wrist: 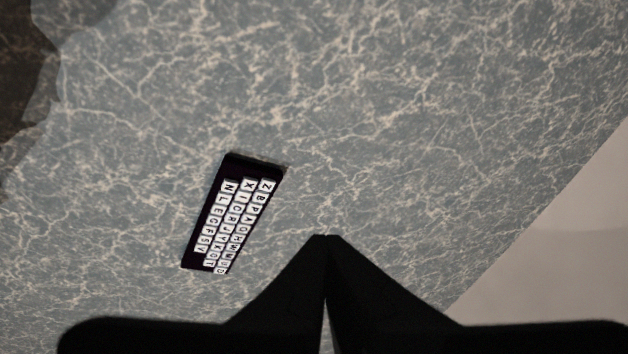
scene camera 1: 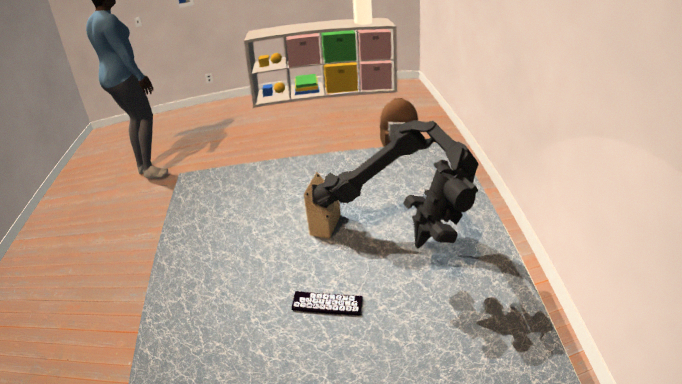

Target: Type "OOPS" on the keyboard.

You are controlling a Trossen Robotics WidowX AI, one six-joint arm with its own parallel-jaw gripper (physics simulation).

Path:
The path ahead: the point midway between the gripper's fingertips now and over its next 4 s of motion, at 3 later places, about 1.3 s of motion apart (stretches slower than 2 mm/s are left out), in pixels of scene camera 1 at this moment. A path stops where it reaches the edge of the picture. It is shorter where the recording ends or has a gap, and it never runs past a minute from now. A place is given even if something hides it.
The gripper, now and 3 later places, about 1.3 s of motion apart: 417,247; 365,273; 324,290; 329,287

